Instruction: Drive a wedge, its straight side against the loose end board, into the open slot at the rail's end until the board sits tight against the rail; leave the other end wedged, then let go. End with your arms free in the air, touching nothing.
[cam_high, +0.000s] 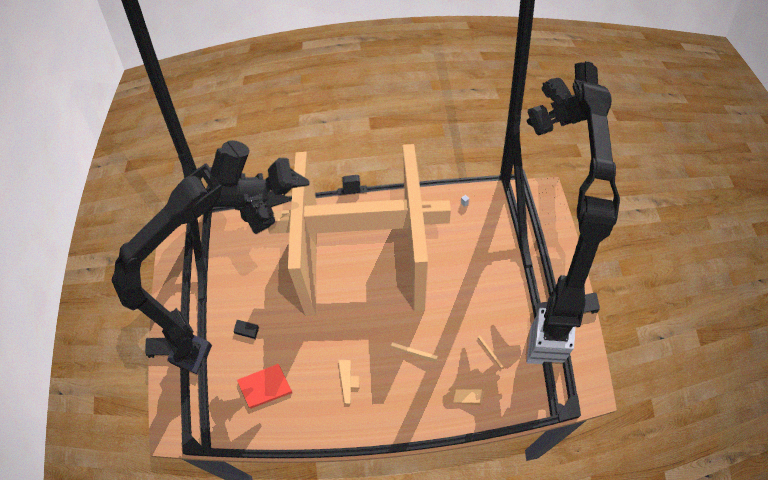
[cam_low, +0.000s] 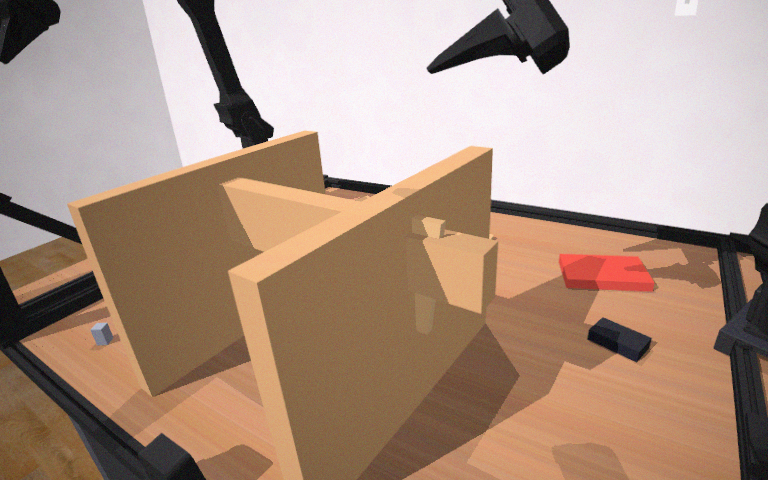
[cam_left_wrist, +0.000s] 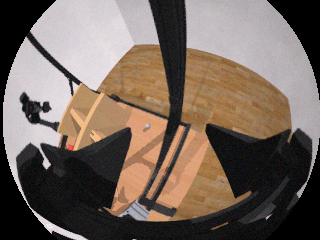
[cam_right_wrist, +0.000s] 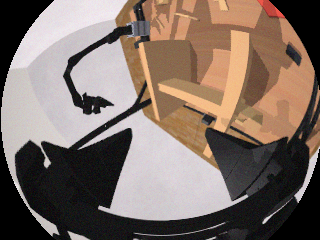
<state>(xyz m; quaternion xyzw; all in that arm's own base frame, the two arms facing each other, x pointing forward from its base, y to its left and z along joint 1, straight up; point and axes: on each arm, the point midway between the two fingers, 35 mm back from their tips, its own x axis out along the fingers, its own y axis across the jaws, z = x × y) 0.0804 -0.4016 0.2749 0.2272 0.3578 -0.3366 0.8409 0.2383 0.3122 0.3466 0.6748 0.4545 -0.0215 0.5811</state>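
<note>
Right now the rail is 120 mm ahead of my left hand, 450 mm to the right of it and 210 mm below it. Round my left hand: dark block: 330 mm ahead, 750 mm to the right, 380 mm below; red block: 490 mm ahead, 690 mm to the right, 380 mm below; grey cube: 30 mm behind, 180 mm to the right, 370 mm below.
</note>
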